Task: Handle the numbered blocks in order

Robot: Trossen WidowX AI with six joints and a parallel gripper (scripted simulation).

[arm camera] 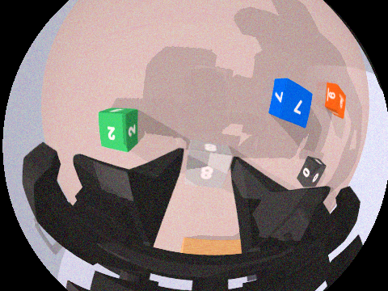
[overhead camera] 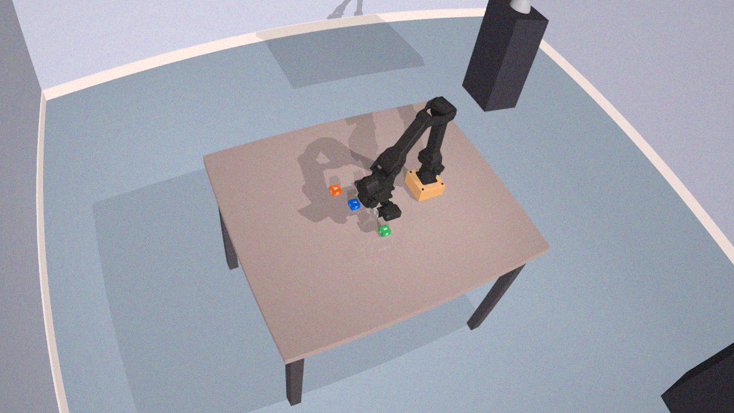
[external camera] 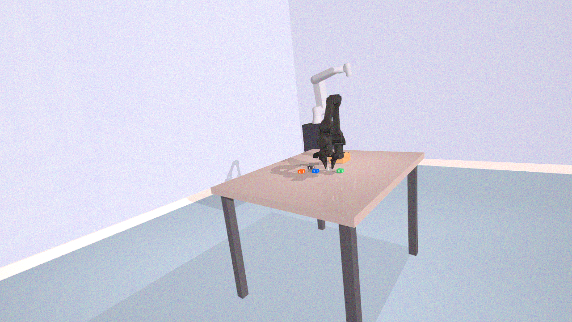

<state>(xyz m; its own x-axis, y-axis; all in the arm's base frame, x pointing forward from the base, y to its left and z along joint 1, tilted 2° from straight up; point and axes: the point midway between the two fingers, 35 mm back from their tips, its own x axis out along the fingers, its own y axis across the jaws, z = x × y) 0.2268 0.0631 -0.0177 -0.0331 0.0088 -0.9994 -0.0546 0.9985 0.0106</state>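
Right now the orange block is 140 mm to the right of my gripper tip and 100 mm ahead of it. Round my gripper tip: grey block 10 mm behind; green block 80 mm to the left, 10 mm ahead; blue block 60 mm to the right, 60 mm ahead.
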